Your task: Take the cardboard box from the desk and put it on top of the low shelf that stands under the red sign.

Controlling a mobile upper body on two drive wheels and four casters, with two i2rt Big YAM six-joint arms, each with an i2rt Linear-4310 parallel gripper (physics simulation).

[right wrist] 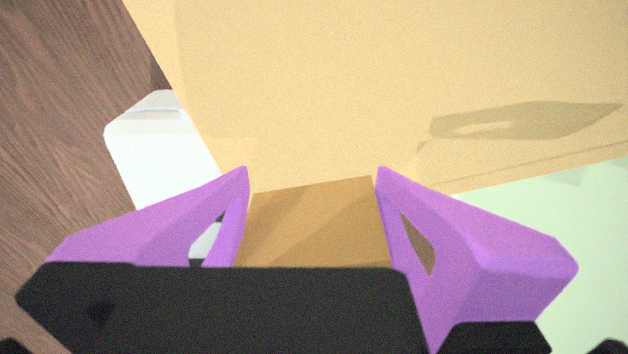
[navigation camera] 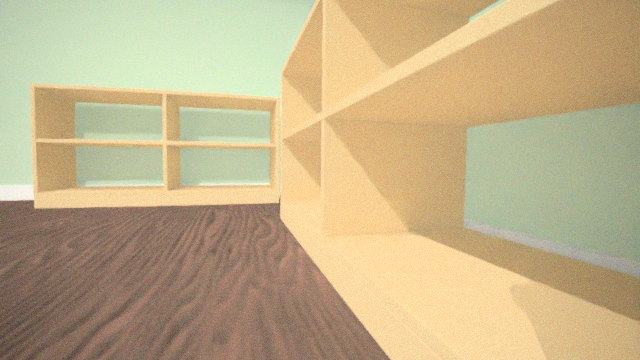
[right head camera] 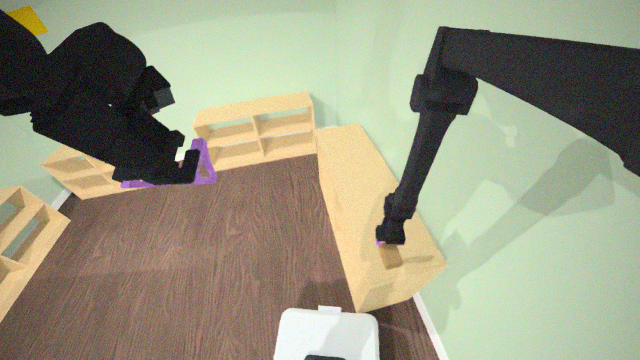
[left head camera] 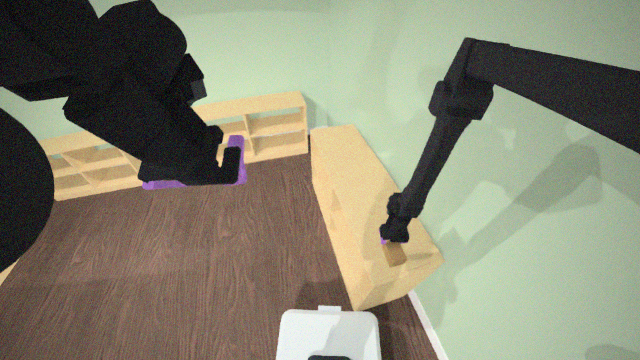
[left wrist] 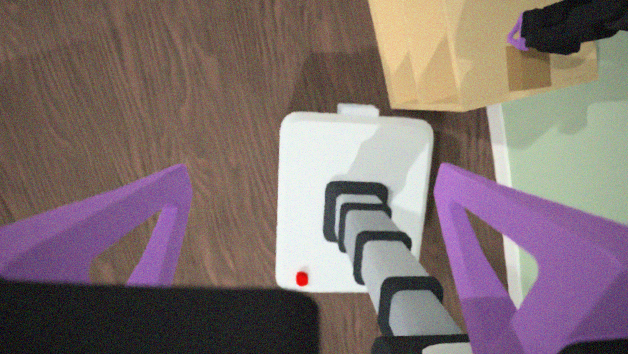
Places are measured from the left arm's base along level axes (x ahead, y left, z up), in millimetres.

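Where they show: left gripper, fingertip midpoint: (right head camera: 191, 180) (left head camera: 217, 180) (left wrist: 313, 177); right gripper, fingertip midpoint: (right wrist: 312, 177) (right head camera: 385, 244) (left head camera: 388, 243) (left wrist: 521, 39).
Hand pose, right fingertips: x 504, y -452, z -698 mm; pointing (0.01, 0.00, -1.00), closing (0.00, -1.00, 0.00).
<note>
After its pixels a point has its place.
The brown cardboard box (left head camera: 395, 254) @[x 434, y -456, z -654 mm] (right head camera: 391, 256) @[x 435, y -458, z -654 mm] (left wrist: 529, 70) @[x 439, y -447, z -655 mm] (right wrist: 312, 225) @[x 496, y -452, z -675 mm] is at the near end of the low shelf (left head camera: 350, 185) @[x 925, y -328, z -800 mm] (right head camera: 356, 185) @[x 925, y -350, z -800 mm] (left wrist: 480, 90) @[x 405, y -431, z -800 mm] (right wrist: 325, 100) @[x 503, y -462, z -800 mm] (navigation camera: 370, 165) @[x 959, y -327, z -1180 mm], at or just over its top; a gap cannot be told. My right gripper (left head camera: 393, 242) @[x 504, y -452, z -698 mm] (right head camera: 390, 244) @[x 504, y -452, z -698 mm] (right wrist: 312, 177) @[x 504, y -452, z -698 mm] is shut on the box, one purple finger on each side. My left gripper (left wrist: 313, 177) @[x 319, y -8, z -150 mm] is open and empty, high above the floor and the base, far to the left of the box. The red sign and the desk do not show in these views.
Another low shelf (left head camera: 302, 125) @[x 2033, y 81, z -1066 mm] (right head camera: 311, 120) @[x 2064, y 70, z -1020 mm] (navigation camera: 166, 140) @[x 1824, y 604, z -1063 mm] stands along the back wall. More shelves (right head camera: 80, 192) @[x 1140, y 2975, z -1329 mm] (right head camera: 55, 220) @[x 717, y 2918, z -1331 mm] stand at the left. My white base (left head camera: 300, 330) @[x 215, y -75, z -1150 mm] (right head camera: 300, 330) @[x 210, y -83, z -1150 mm] (left wrist: 305, 200) @[x 33, y -56, z -1150 mm] (right wrist: 155, 165) @[x 216, y -79, z -1150 mm] is close beside the near shelf's end. A green wall runs behind that shelf.
</note>
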